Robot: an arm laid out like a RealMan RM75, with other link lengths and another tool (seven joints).
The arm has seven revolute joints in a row. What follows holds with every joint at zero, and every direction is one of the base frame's.
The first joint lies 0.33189 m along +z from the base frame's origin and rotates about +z.
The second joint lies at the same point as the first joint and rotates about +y.
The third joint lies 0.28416 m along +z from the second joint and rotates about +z.
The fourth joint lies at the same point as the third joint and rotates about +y.
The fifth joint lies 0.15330 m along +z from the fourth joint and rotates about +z.
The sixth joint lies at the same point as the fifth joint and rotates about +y.
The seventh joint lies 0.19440 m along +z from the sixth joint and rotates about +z.
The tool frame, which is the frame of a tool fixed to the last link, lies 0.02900 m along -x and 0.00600 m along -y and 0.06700 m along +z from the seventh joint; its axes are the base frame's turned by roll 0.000, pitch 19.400 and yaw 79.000 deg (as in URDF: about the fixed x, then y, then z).
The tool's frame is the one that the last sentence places.
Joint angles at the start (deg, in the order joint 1, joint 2, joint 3, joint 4, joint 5, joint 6, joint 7): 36.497 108.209 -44.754 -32.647 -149.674 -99.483 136.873
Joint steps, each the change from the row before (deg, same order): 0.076 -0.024 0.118 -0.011 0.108 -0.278 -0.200; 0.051 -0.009 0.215 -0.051 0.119 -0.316 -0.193; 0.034 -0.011 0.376 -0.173 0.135 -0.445 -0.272; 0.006 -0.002 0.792 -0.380 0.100 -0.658 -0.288; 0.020 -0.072 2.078 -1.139 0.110 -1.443 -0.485; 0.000 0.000 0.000 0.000 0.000 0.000 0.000; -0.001 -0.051 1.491 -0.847 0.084 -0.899 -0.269; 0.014 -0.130 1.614 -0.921 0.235 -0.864 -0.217; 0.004 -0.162 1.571 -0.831 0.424 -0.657 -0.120
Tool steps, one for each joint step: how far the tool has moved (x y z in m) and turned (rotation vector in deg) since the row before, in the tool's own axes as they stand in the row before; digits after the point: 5 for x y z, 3 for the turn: 0.00153 0.00061 0.00015 0.042 0.278 -0.256; 0.00172 0.00078 0.00017 -0.052 0.334 -0.251; 0.00220 0.00122 -0.00013 -0.154 0.406 -0.370; 0.00295 0.00217 -0.00071 -0.458 0.537 -0.440; 0.00586 0.00614 -0.00363 -1.389 0.893 -0.987; 0.00000 0.00000 0.00000 0.000 0.000 0.000; 0.00360 0.00470 -0.00294 -1.108 0.488 -0.675; 0.00365 0.00596 -0.00402 -1.392 0.417 -0.773; 0.00330 0.00671 -0.00429 -1.608 0.355 -0.761
